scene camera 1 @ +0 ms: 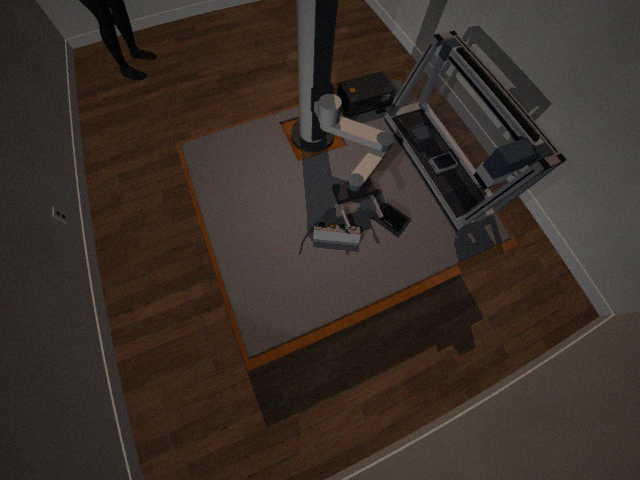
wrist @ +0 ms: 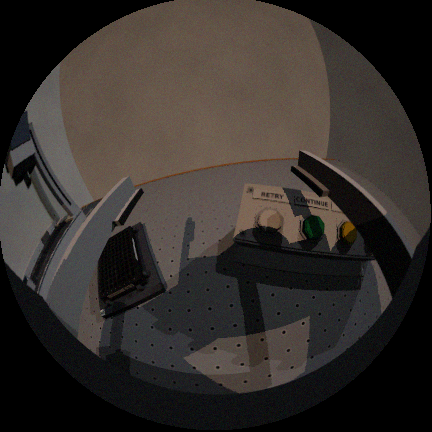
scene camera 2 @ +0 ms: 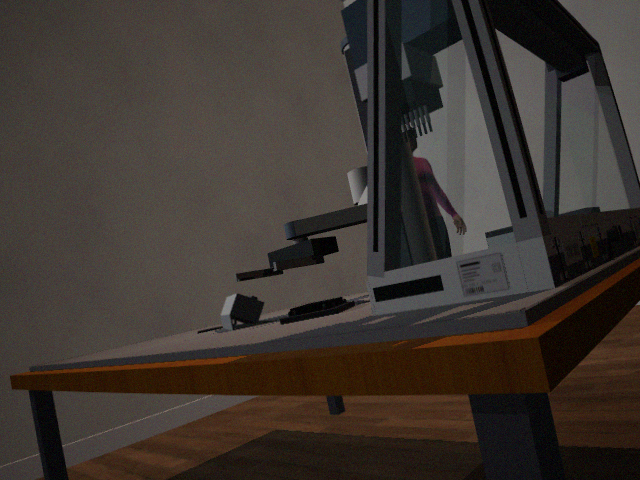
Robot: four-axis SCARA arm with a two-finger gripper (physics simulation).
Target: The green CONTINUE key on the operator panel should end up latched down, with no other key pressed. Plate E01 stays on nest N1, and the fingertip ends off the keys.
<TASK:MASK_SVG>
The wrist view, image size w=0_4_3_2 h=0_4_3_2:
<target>gripper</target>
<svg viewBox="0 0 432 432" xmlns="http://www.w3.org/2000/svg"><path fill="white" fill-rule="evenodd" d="M430 226L415 246L413 252L409 242L392 217L363 187L320 157L306 150L299 150L297 166L291 166L290 171L308 185L319 197L328 196L354 225L375 257L386 280L392 299L377 320L357 341L323 366L280 385L232 394L186 392L144 381L106 362L77 339L83 301L98 258L114 227L124 224L143 193L142 188L134 188L129 175L121 178L104 195L74 234L55 270L46 300L23 282L3 261L14 296L31 329L51 356L87 389L127 412L155 422L191 429L238 429L277 421L310 408L340 390L372 362L398 328L414 297L424 267Z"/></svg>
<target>black tray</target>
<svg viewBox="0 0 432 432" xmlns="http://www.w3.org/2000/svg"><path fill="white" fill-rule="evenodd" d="M130 225L108 238L98 258L99 297L103 299L104 303L106 300L112 301L137 289L136 285L138 284L143 286L147 283L142 273L143 268L138 253L135 233Z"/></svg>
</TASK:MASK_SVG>
